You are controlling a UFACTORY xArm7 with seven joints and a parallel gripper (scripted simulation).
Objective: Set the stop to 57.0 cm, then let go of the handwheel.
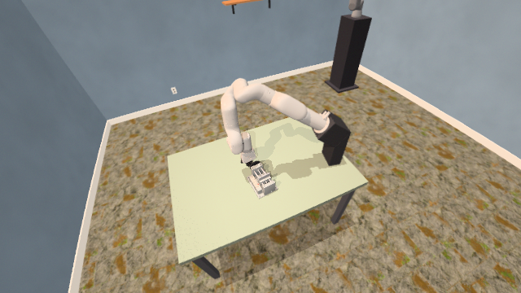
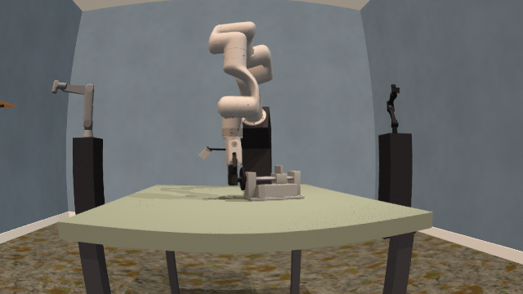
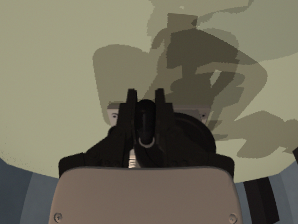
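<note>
Now: the black handwheel 2 cm to the left of my hand and 1 cm behind it. From my hand the other things lie so: grey stop block: 18 cm to the left, 4 cm behind, 2 cm above.
</note>
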